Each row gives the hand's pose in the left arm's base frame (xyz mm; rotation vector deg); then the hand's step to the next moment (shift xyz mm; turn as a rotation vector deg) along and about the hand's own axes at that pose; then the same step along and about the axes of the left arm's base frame.
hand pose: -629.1 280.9 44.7 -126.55 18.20 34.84
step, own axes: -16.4 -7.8 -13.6 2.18 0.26 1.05
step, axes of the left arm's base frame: -6.4 -4.9 21.2 1.42 0.58 -1.89
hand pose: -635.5 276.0 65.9 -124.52 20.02 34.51
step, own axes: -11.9 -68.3 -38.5 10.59 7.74 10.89
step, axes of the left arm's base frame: 31.6 12.1 71.7 2.29 3.40 -16.55
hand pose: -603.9 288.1 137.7 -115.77 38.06 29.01
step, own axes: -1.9 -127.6 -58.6 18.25 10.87 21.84
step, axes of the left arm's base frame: 84.4 4.9 112.1 5.22 9.58 -28.45
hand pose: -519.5 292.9 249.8 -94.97 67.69 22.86
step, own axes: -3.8 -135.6 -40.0 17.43 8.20 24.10
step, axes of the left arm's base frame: 101.7 -32.4 92.8 7.71 11.95 -27.38
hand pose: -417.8 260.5 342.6 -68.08 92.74 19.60
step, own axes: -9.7 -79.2 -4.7 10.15 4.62 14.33
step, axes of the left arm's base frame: 62.0 -35.2 36.1 4.79 7.10 -16.01
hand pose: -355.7 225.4 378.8 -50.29 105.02 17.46
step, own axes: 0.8 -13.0 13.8 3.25 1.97 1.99
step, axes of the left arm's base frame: 18.4 -1.6 -4.3 -0.62 1.13 -4.09
